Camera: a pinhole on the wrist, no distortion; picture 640 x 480 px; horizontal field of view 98.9 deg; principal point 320.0 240.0 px. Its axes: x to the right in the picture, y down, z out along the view. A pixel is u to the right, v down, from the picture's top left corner.
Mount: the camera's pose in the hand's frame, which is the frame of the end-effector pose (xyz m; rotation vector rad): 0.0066 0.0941 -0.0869 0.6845 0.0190 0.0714
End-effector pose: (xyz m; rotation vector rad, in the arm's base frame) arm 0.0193 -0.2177 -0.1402 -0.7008 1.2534 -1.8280
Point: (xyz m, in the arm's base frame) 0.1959 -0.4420 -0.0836
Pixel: 397.2 399.4
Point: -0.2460 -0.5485 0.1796
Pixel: 588.8 71.7
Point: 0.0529 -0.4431 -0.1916
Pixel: 603.3 454.4
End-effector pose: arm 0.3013 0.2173 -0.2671 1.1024 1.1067 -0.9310
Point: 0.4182 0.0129 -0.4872
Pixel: 550.9 353.1
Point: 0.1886 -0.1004 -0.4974
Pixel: 424.7 221.8
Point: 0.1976 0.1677 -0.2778
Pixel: 281.5 130.9
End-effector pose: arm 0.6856 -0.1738 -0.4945 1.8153 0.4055 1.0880
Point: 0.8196 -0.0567 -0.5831
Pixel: 402.7 132.3
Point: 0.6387 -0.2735 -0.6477
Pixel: 60.4 188.1
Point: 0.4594 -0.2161 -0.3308
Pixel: behind the camera
